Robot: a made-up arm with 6 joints.
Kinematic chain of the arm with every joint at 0, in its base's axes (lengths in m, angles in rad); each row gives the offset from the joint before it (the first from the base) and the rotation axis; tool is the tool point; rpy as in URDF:
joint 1: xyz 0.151 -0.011 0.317 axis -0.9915 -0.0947 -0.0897
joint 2: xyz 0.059 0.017 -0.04 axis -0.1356 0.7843 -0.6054
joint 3: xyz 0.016 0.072 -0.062 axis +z
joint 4: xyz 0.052 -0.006 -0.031 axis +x
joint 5: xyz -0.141 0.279 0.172 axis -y
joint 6: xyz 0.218 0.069 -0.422 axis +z
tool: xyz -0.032 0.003 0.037 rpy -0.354 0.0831 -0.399
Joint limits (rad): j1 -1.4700..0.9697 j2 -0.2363..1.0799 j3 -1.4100..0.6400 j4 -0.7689..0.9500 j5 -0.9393..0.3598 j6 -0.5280..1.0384
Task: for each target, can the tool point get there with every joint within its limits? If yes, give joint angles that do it. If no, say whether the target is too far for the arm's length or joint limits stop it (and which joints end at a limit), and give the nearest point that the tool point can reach.
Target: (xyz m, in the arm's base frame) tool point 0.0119 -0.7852 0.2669
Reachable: no: joint limits stop it (at a limit: joint 1, joint 3, joint 5, joint 6) | nearest point 0.0858 -0.5085 0.2294 | short by 0.289 m
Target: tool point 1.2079 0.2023 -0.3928
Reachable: no: too far | nearest point 0.6446 0.0999 -0.0956 | short by 0.645 m
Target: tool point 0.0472 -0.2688 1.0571
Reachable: no: joint limits stop it (at a limit: joint 1, joint 2, joint 3, joint 5, joint 6) | nearest point 0.0922 -0.1143 0.8108 | short by 0.294 m
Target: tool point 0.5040 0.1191 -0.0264
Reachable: yes | joints -0.4466 0.8344 -1.2159 0.7077 -0.1106 0.5505
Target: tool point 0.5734 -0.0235 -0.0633
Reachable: yes | joints 0.4970 0.0355 -0.7844 -0.0974 0.1536 0.4362
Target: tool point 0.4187 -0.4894 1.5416
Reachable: no: too far | nearest point 0.2979 -0.0089 0.8722 | short by 0.833 m
